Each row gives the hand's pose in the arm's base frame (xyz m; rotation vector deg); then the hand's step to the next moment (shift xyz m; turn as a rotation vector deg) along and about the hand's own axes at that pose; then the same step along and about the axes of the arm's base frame.
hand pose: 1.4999 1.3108 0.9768 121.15 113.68 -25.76
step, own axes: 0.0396 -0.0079 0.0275 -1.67 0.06 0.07
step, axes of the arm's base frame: -0.0081 0.0278 -0.0394 -0.03 -1.59 0.53
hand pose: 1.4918 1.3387 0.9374 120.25 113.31 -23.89
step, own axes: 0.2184 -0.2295 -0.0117 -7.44 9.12 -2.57
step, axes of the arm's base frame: -0.2174 0.2227 -0.0603 8.85 -6.62 4.79
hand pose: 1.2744 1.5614 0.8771 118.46 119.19 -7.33
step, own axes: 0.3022 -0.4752 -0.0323 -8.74 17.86 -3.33
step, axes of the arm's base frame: -0.4754 0.2954 -0.0700 17.49 -7.61 6.52
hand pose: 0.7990 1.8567 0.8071 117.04 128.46 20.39
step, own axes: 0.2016 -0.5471 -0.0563 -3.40 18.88 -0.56
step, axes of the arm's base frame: -0.5639 0.1497 -0.0525 18.54 -1.92 4.56
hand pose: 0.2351 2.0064 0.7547 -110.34 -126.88 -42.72
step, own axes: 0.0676 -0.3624 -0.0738 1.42 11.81 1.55
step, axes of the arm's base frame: -0.3757 0.0026 -0.0129 11.37 2.80 2.60
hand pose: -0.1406 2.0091 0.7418 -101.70 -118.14 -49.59
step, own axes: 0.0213 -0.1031 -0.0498 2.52 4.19 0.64
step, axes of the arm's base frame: -0.1121 -0.0197 0.0249 3.64 2.65 2.01
